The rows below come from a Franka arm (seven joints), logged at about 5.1 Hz.
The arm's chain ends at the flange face. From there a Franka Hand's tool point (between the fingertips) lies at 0.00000 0.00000 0.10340 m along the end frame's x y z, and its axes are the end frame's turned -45 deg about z.
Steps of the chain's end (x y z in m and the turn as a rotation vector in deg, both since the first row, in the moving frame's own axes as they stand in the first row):
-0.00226 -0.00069 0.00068 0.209 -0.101 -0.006
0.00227 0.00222 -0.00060 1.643 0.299 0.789
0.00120 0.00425 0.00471 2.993 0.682 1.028
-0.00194 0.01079 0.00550 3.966 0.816 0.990
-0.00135 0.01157 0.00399 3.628 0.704 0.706
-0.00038 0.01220 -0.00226 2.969 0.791 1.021
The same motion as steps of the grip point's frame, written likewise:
-0.00097 -0.00248 0.00068 0.219 0.076 -0.006
0.00252 0.00148 -0.00064 0.950 1.373 0.789
0.00256 0.00095 0.00456 1.634 2.599 1.028
-0.00287 0.00229 0.00524 2.227 3.381 0.990
-0.00359 0.00353 0.00377 2.068 3.063 0.706
-0.00408 0.00562 -0.00241 1.540 2.659 1.021

